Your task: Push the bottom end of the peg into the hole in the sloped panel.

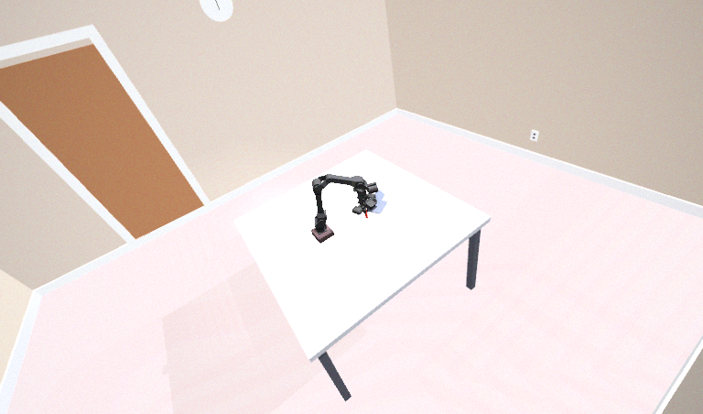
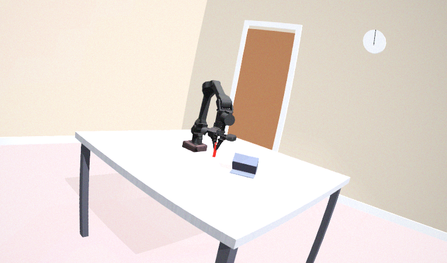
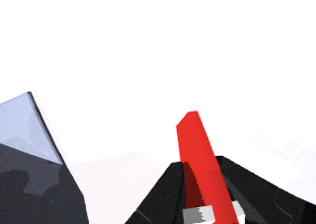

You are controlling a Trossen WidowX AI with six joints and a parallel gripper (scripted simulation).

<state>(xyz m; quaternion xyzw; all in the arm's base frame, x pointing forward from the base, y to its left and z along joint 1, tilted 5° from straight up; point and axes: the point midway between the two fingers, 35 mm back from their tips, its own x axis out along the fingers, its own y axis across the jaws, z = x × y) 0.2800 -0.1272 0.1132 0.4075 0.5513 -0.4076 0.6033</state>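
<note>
My gripper tip is 130 mm short of the sloped panel, 110 mm to the right of it and 50 mm above it. Round my gripper tip: red peg: 20 mm above.
</note>
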